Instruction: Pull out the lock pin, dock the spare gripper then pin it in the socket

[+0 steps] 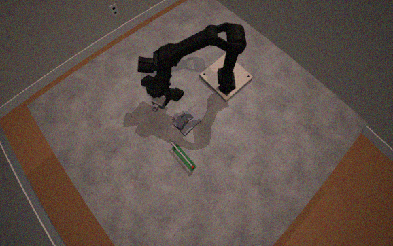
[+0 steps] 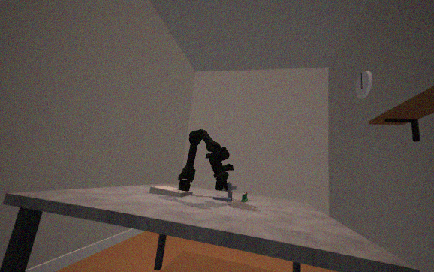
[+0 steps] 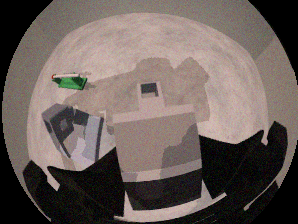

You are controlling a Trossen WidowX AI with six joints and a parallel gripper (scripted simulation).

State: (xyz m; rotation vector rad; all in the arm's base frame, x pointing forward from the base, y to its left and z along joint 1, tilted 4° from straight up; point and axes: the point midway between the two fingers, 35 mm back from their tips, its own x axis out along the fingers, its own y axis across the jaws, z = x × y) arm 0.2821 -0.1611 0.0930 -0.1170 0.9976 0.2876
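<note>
Right now the grey mount is 2 cm behind my gripper tip, 14 cm to the left of it and 2 cm below it. From my gripper tip the other things lie so: spare gripper (1 cm above); then green holder (9 cm ahead, 25 cm to the left, 5 cm below).
</note>
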